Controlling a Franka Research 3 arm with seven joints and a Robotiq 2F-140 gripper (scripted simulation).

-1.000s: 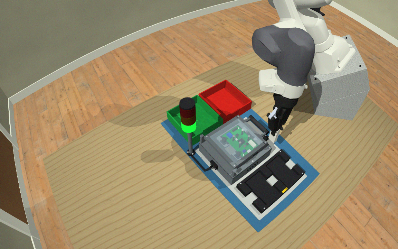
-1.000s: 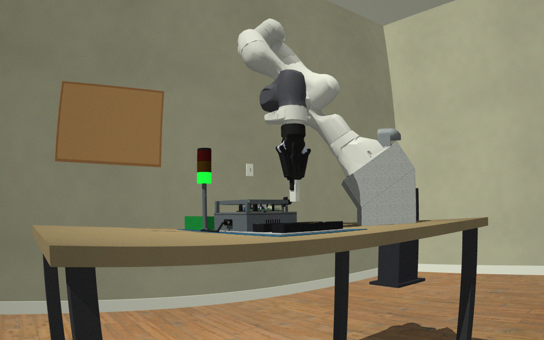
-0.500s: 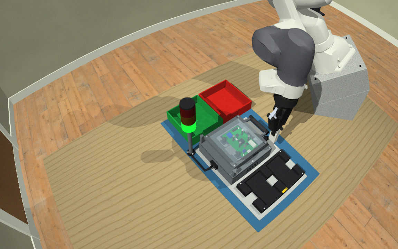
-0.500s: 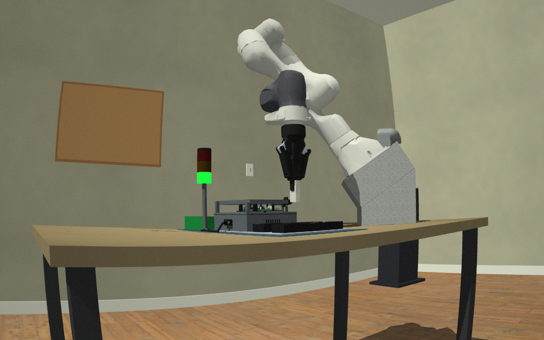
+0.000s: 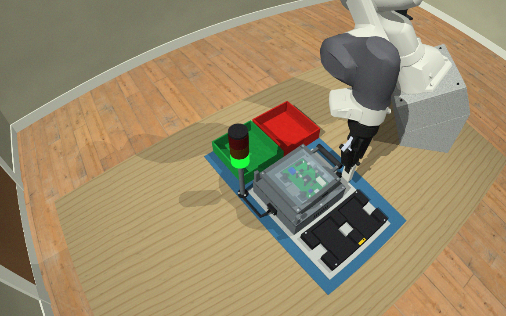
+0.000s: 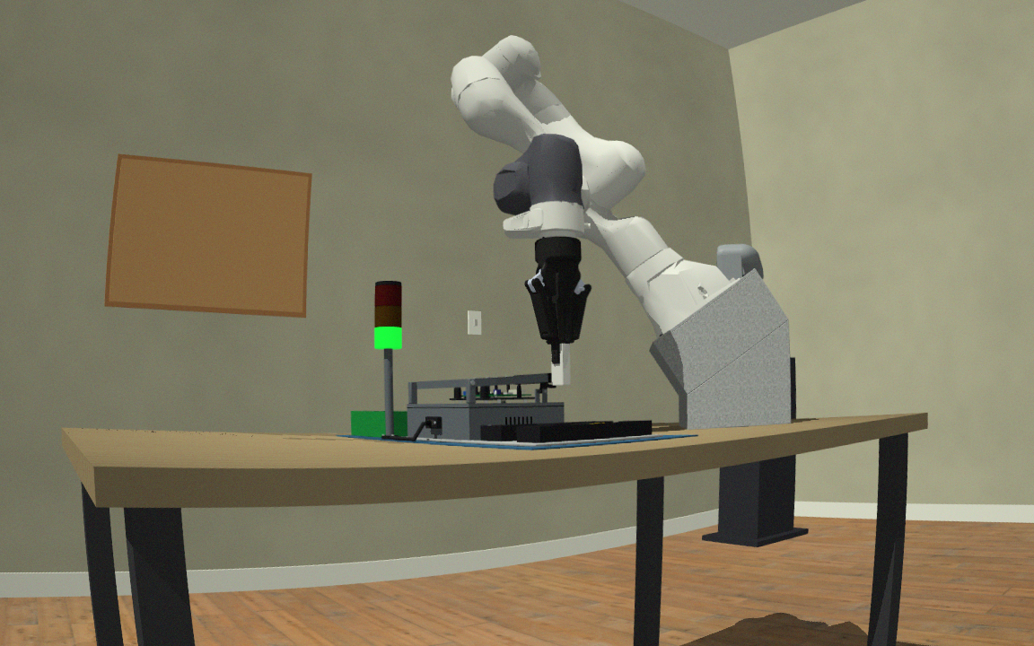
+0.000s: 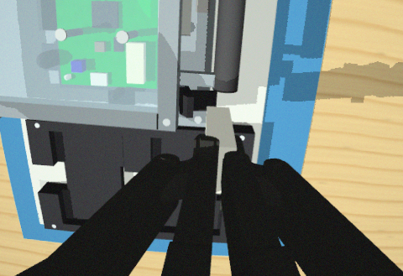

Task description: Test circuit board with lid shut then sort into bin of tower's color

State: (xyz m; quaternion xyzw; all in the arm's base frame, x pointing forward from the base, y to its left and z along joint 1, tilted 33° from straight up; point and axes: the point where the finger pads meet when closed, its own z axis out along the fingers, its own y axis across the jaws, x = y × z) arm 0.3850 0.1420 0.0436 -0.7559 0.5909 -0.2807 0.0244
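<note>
Now: the latch hook 20 mm ahead of my hand, 10 mm to the right of it and 30 mm below it. Also, from my hand: clear lid (90 mm ahead, 60 mm to the right, 30 mm below); green circuit board (90 mm ahead, 60 mm to the right, 50 mm below); tester plate (100 mm ahead, 50 mm to the right, 50 mm below).
</note>
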